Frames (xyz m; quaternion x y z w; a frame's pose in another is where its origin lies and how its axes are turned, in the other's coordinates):
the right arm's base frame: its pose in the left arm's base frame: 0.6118 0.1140 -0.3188 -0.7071 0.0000 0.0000 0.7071
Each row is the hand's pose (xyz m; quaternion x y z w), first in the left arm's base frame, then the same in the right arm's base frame.
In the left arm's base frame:
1: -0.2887 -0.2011 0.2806 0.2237 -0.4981 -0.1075 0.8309
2: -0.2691 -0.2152 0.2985 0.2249 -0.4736 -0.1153 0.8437
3: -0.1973 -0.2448 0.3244 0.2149 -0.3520 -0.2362 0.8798
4: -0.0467 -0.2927 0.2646 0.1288 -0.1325 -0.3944 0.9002
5: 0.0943 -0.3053 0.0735 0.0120 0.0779 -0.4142 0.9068
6: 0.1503 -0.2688 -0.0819 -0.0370 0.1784 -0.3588 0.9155
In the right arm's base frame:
1: -0.9005 -0.5994 -0.3151 0.7457 -0.2762 -0.4282 0.4293
2: -0.8809 -0.6173 -0.3292 0.7556 -0.2534 -0.4164 0.4376
3: -0.8091 -0.6432 -0.3588 0.7741 -0.0819 -0.4159 0.4702
4: -0.6585 -0.5834 -0.4067 0.7276 0.1852 -0.3726 0.5454
5: -0.5175 -0.3923 -0.4193 0.6497 0.3480 -0.2378 0.6327
6: -0.4615 -0.2369 -0.3828 0.6212 0.3798 -0.1276 0.6735

